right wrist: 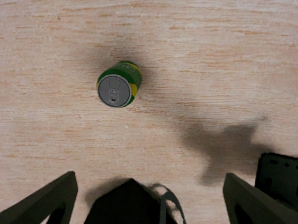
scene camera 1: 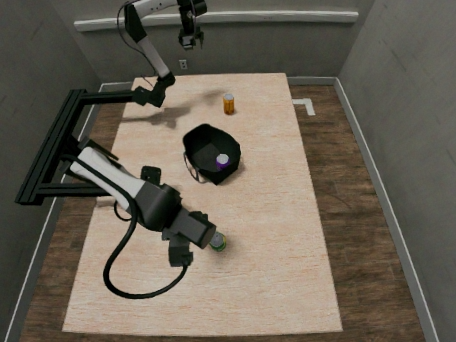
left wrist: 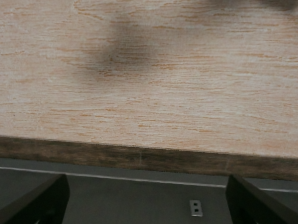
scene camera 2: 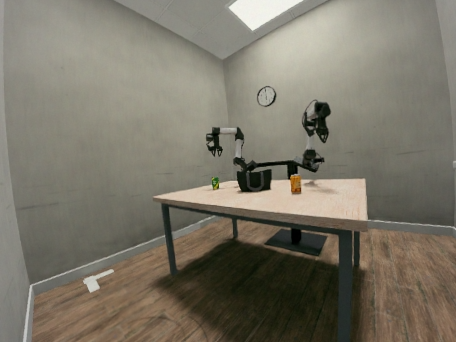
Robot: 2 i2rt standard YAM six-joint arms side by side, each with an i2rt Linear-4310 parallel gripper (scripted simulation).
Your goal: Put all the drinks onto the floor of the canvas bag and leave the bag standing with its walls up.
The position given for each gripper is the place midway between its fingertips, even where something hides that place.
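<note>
Scene camera 1 shows the right gripper [scene camera 1: 190, 233] together with a black canvas bag [scene camera 1: 197, 138]. In the left wrist view there is the left gripper [left wrist: 147, 183], while the right wrist view shows the right gripper again [right wrist: 149, 180].
</note>
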